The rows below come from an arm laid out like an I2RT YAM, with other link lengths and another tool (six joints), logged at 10 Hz.
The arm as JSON. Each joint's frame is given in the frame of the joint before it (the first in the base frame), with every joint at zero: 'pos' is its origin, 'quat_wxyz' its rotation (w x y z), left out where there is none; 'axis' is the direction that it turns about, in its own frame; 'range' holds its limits. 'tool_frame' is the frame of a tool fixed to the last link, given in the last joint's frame.
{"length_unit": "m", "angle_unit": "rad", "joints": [
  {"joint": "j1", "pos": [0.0, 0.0, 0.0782], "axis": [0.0, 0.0, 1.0], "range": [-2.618, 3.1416]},
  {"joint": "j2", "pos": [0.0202, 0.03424, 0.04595], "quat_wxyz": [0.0, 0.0, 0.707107, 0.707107], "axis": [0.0, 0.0, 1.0], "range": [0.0, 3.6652]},
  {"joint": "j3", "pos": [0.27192, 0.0, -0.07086], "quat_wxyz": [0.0, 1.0, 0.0, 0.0], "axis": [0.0, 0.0, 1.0], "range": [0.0, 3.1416]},
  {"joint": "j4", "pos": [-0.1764, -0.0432, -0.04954], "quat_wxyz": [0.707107, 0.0, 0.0, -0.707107], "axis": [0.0, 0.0, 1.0], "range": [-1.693, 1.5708]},
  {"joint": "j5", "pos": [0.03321, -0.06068, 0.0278], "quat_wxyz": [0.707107, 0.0, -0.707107, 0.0], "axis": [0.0, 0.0, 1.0], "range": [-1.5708, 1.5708]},
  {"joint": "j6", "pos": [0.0, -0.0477, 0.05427], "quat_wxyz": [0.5, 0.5, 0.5, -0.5], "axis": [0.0, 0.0, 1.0], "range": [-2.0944, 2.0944]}
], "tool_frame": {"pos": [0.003, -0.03, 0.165], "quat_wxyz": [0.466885, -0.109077, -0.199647, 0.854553]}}
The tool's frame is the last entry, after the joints.
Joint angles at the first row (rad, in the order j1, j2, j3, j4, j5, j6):
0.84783, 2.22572, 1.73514, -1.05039, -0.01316, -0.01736
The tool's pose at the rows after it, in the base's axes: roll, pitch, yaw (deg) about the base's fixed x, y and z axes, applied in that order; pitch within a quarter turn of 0, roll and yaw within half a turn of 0; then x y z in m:
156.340 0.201 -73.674 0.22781 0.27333 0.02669
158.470 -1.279 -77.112 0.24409 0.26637 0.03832
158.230 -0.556 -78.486 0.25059 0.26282 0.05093
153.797 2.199 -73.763 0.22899 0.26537 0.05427
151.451 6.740 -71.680 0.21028 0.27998 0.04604
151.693 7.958 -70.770 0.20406 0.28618 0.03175
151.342 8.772 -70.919 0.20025 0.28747 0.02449
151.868 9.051 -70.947 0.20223 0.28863 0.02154
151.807 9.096 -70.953 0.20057 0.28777 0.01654
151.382 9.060 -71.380 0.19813 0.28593 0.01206
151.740 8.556 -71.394 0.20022 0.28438 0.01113
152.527 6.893 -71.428 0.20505 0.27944 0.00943
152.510 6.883 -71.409 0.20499 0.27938 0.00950
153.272 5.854 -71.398 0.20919 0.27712 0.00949
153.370 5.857 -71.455 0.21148 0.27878 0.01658
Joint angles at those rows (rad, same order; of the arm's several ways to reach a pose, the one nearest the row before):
0.84631, 2.22380, 1.76756, -1.07368, 0.02156, -0.00972
0.82609, 2.21541, 1.82172, -1.12097, 0.06542, 0.02767
0.79864, 2.21275, 1.88543, -1.18351, 0.05247, 0.02500
0.79558, 2.21312, 1.89038, -1.22777, -0.03262, -0.05817
0.80932, 2.21352, 1.82251, -1.15912, -0.12226, -0.08219
0.82455, 2.21428, 1.73937, -1.06148, -0.13905, -0.08184
0.82608, 2.21427, 1.69280, -1.01301, -0.15431, -0.07802
0.82416, 2.21505, 1.67792, -0.98705, -0.15431, -0.07803
0.82532, 2.21505, 1.64856, -0.95807, -0.15545, -0.07687
0.82533, 2.21504, 1.62105, -0.93630, -0.15811, -0.07037
0.82419, 2.21504, 1.61955, -0.93365, -0.14744, -0.07075
0.82340, 2.21503, 1.62031, -0.93632, -0.11540, -0.07040
0.82341, 2.21505, 1.62074, -0.93711, -0.11540, -0.07076
0.82339, 2.21464, 1.62680, -0.94053, -0.09328, -0.07040
0.82227, 2.21428, 1.66761, -0.98019, -0.09251, -0.07038

